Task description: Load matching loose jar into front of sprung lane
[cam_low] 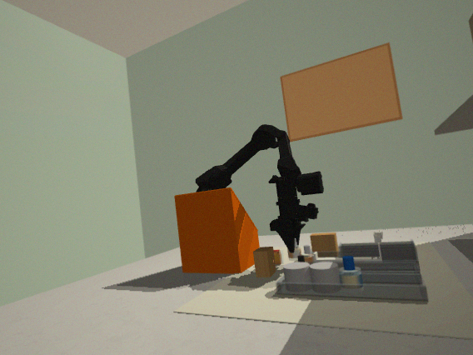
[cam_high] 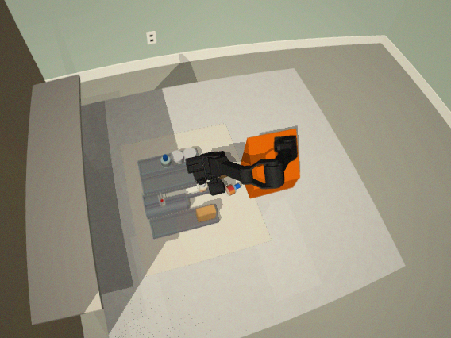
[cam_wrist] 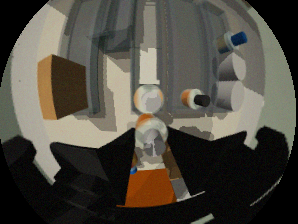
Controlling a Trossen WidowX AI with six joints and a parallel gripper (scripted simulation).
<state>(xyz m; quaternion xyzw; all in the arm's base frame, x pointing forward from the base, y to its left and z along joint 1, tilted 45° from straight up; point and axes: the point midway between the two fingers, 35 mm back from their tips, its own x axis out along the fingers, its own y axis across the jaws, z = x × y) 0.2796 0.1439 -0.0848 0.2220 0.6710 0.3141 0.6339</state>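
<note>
The jar is 10 cm behind my gripper tip, 3 cm to the left of it and 3 cm below it. The rest, counted from my gripper tip: grey lane rack 18 cm ahead, 5 cm to the left, 3 cm below; white pusher rod 14 cm ahead, 5 cm to the left; cardboard box 5 cm ahead, 13 cm to the left, 1 cm below.
</note>
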